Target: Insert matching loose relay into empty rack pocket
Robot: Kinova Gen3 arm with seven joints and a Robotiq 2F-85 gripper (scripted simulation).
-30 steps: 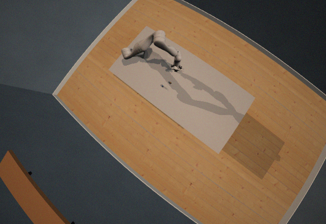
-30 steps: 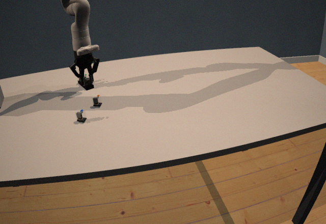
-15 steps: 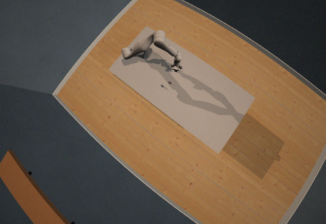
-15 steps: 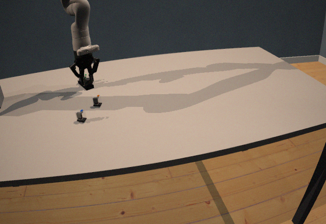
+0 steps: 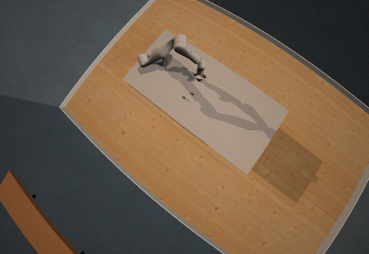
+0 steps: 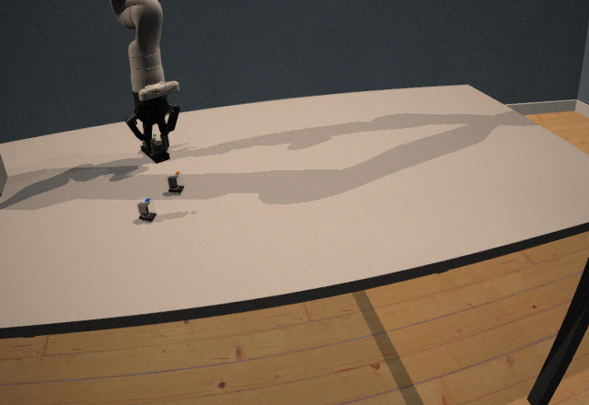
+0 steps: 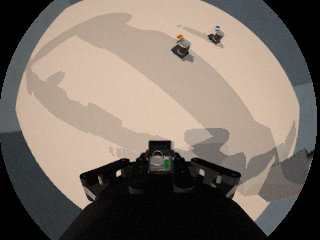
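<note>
My hand is 3 cm to the right of the black rack, 3 cm above it and 1 cm past it.
</note>
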